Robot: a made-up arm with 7 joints.
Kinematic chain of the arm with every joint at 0, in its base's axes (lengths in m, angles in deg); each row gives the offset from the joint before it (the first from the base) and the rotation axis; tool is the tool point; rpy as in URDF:
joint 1: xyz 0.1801 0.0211 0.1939 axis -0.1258 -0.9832 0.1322
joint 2: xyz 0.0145 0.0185 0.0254 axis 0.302 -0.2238 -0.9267
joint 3: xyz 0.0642 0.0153 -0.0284 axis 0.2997 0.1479 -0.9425
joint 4: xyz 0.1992 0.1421 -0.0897 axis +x
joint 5: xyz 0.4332 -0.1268 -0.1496 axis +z
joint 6: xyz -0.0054 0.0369 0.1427 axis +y
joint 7: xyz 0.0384 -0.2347 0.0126 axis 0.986 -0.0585 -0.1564
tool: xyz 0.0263 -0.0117 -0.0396 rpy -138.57 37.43 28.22
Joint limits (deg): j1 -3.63..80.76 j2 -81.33..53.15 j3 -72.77..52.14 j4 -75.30..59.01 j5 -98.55..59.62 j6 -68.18..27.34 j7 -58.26..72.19
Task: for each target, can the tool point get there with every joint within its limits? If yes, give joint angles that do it. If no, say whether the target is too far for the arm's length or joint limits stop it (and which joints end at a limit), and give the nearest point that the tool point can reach.
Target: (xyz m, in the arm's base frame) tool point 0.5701 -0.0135 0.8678
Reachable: yes | joints 66.87 -13.33 17.16 -11.21 1.27 -40.91 6.34
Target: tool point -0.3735 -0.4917 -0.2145
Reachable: no: joint limits stop it (at a limit: joint 1, joint 2, joint 3, joint 7) | nearest point 0.0127 -0.5316 -0.1460 | short by 0.394 m
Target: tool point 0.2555 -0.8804 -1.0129
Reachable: no: too far | nearest point 0.3333 -0.6193 -0.4197 | short by 0.653 m
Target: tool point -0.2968 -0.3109 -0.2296
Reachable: no: joint limits stop it (at a limit: joint 1, joint 2, joint 3, joint 7) | nearest point 0.0360 -0.4548 -0.1631 | short by 0.369 m
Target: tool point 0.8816 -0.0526 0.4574
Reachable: yes | joints 23.75 -33.47 36.08 -35.48 -2.88 -33.02 0.91
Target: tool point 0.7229 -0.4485 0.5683
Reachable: yes | joints 55.95 5.78 36.58 11.80 19.93 -56.97 -48.37
